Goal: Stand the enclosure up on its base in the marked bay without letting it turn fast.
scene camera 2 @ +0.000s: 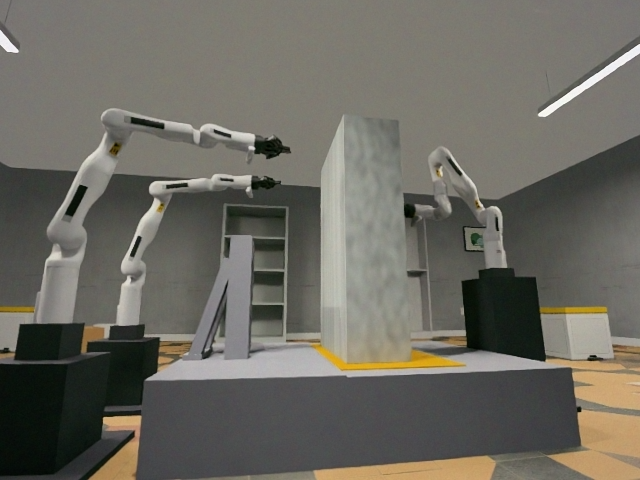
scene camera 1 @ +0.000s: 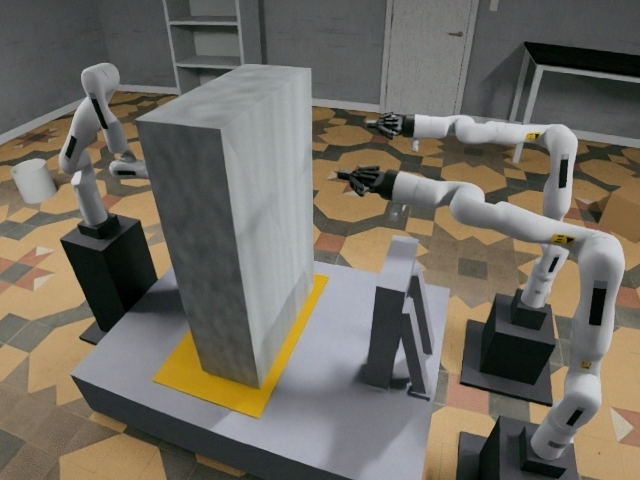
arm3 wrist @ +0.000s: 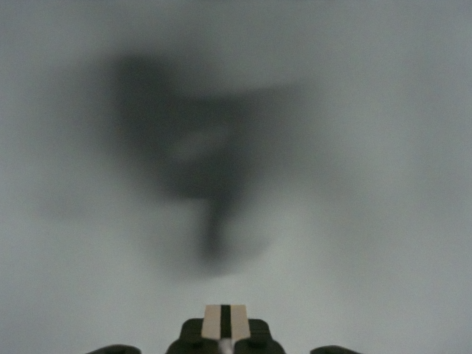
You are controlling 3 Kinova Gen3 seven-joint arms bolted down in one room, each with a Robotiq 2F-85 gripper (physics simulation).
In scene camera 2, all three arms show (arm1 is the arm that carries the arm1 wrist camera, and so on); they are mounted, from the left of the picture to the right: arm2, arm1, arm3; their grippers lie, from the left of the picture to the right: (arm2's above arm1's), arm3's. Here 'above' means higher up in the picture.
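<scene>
The tall grey enclosure (scene camera 1: 196,232) (scene camera 2: 372,242) stands upright, its base flat on the yellow marked bay (scene camera 1: 178,369) (scene camera 2: 436,359). In scene camera 2, arm2's gripper (scene camera 2: 286,150) is shut and empty, left of the enclosure and apart from it. Arm1's gripper (scene camera 2: 278,182) is shut and empty below it in the picture, also apart. Arm3's gripper (arm3 wrist: 225,321) is shut, with a blurred grey surface and dark shadow ahead in its wrist view. In scene camera 2 it is at the enclosure's right side, its fingertips hidden; contact cannot be told.
A grey support with slanted braces (scene camera 1: 387,315) (scene camera 2: 238,304) stands on the low platform (scene camera 1: 320,413) (scene camera 2: 356,423), beside the enclosure and apart from it. Black pedestals (scene camera 1: 516,341) (scene camera 2: 501,315) carry the arms around the platform. Two arms reach in from the right in scene camera 1.
</scene>
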